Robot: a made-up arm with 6 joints. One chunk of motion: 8 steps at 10 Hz.
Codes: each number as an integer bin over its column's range. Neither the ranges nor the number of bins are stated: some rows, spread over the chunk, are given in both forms.
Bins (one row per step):
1: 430 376 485 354 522 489
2: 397 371 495 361 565 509
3: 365 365 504 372 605 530
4: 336 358 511 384 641 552
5: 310 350 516 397 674 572
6: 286 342 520 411 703 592
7: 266 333 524 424 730 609
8: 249 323 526 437 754 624
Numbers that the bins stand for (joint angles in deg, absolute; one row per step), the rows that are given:
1: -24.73 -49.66 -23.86 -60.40 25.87 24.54
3: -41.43 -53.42 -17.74 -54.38 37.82 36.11
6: -61.73 -61.28 -12.59 -41.34 51.93 53.60
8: -71.24 -67.78 -10.66 -32.64 59.27 62.63
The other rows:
2: -33.21 -51.37 -20.64 -58.06 32.06 30.18
4: -48.89 -55.81 -15.49 -50.37 43.00 42.31
5: -55.57 -58.55 -13.88 -46.02 47.75 47.96
7: -66.87 -64.36 -11.31 -36.99 55.81 58.40

